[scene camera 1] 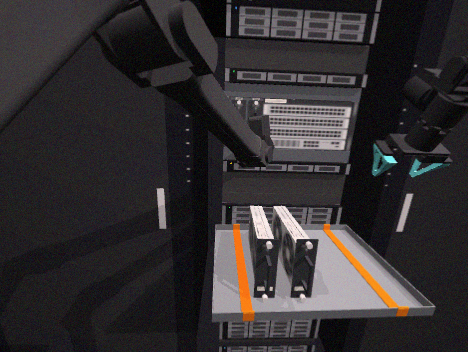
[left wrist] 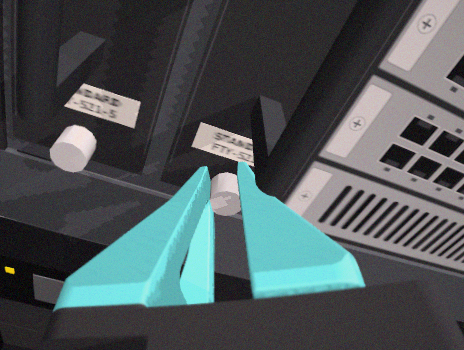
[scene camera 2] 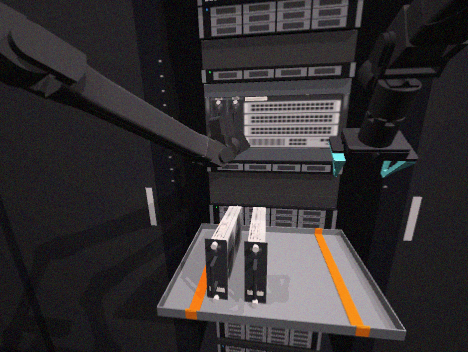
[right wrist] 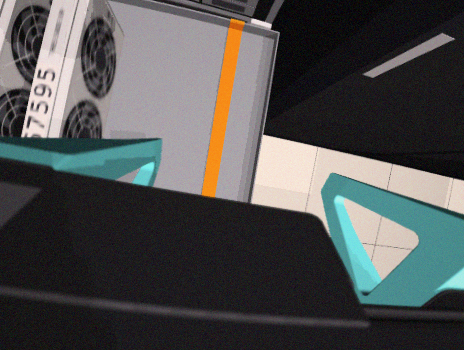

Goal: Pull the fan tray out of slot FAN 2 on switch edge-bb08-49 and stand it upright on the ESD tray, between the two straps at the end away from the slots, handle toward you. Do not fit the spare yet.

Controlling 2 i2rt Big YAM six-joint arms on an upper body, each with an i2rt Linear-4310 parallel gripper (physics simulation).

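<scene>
Switch edge-bb08-49 point(scene camera 1: 307, 122) point(scene camera 2: 295, 120) holds two dark fan trays side by side, the left one point(left wrist: 125, 60) and the right one point(left wrist: 225, 107). Their slot labels are not readable. My left gripper point(left wrist: 224, 176) is shut on the white lower thumbscrew point(left wrist: 226, 197) of the right one; its fingers are hidden in the scene views. My right gripper point(scene camera 1: 394, 175) point(scene camera 2: 360, 176) point(right wrist: 248, 167) is open and empty, above the right side of the ESD tray point(scene camera 1: 325, 314) point(scene camera 2: 280, 327) point(right wrist: 165, 75). Orange straps point(scene camera 1: 360, 265) point(scene camera 2: 340, 280) point(right wrist: 222, 110) cross that tray.
Two fan units, a left one point(scene camera 1: 258, 280) point(scene camera 2: 217, 275) and a right one point(scene camera 1: 303, 275) point(scene camera 2: 255, 280), stand upright on the ESD tray near its left strap point(scene camera 1: 241, 270) point(scene camera 2: 196, 302). Servers fill the rack above and below the switch. Dark cabinet sides flank it.
</scene>
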